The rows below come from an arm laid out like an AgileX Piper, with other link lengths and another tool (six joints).
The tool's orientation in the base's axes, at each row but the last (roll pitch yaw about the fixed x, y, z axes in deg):
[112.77, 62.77, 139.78]
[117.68, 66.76, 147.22]
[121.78, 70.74, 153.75]
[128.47, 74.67, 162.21]
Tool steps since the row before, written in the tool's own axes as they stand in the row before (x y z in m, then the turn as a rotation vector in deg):
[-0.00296, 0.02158, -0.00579, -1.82, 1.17, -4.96]
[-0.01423, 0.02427, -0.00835, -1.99, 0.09, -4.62]
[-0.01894, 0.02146, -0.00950, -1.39, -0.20, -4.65]
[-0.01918, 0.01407, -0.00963, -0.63, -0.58, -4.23]
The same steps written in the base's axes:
[-0.01205, 0.01414, 0.01276, -4.06, -1.96, 2.99]
[-0.01278, 0.01284, 0.02309, -3.25, -2.72, 2.71]
[-0.01265, 0.00984, 0.02555, -3.31, -2.89, 2.06]
[-0.01042, 0.00462, 0.02299, -2.96, -2.91, 1.18]

